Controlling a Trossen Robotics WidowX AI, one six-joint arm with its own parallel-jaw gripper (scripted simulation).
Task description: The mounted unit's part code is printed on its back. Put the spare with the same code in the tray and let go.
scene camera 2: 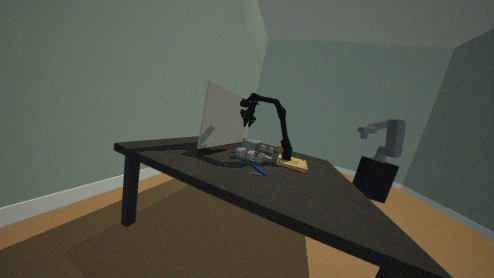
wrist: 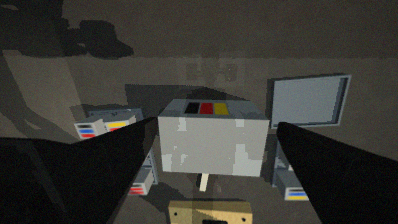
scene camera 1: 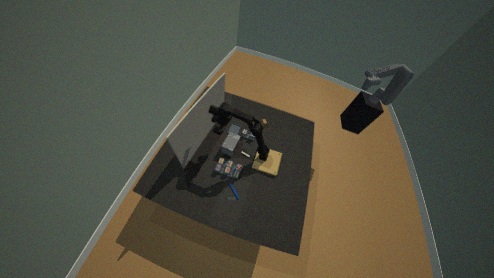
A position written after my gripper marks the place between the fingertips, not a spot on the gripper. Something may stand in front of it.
My gripper point(wrist: 215, 125) is open and holds nothing. Also in view: a grey tray point(wrist: 316, 101), a mounted unit point(wrist: 227, 137) and a tall grey panel point(scene camera 2: 221, 124).
The tall grey panel shows as well in scene camera 1 point(scene camera 1: 189, 133).
